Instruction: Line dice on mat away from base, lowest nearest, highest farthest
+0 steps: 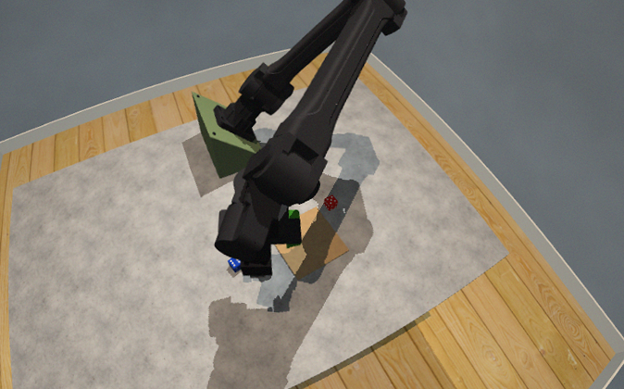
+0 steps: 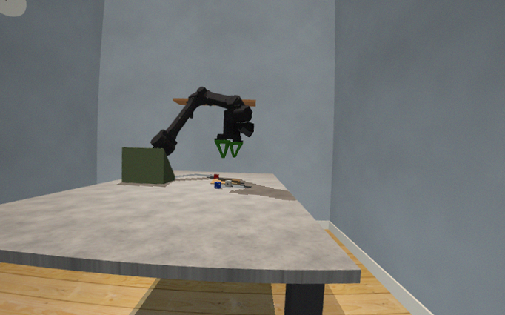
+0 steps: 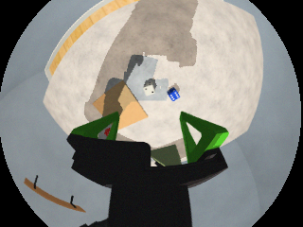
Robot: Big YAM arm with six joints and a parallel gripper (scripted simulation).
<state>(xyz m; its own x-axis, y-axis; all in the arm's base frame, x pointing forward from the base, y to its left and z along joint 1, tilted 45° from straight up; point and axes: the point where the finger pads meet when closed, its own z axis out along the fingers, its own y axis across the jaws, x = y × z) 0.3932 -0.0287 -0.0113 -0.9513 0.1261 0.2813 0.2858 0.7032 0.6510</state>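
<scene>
Right now the white die is 12 cm below my hand. From my hand the other things lie so: red die 11 cm behind, 20 cm to the left, 12 cm below; then tan mat 4 cm behind, 12 cm to the left, 13 cm below; then blue die 3 cm behind, 6 cm to the right, 12 cm below.
</scene>
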